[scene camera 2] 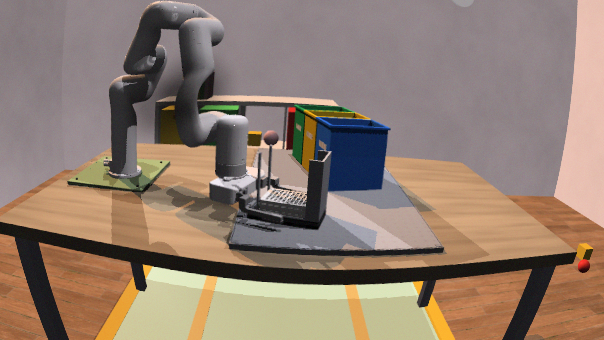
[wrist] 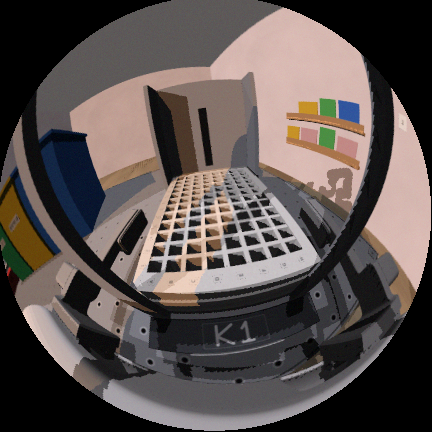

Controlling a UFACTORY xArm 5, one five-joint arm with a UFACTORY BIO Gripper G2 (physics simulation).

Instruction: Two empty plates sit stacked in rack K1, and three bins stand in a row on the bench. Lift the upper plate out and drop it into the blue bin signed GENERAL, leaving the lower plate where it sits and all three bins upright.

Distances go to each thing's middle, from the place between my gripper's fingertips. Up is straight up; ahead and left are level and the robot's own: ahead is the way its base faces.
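From my hand, the blue bin (scene camera 2: 358, 147) is 160 mm ahead and 270 mm to the left, and it's 60 mm above. There's a yellow bin (scene camera 2: 310, 130) as well, 130 mm ahead of my hand, 400 mm to the left of it and 60 mm above it. And the green bin (scene camera 2: 299, 124) is 530 mm to the left of my hand, 100 mm ahead of it and 60 mm above it.
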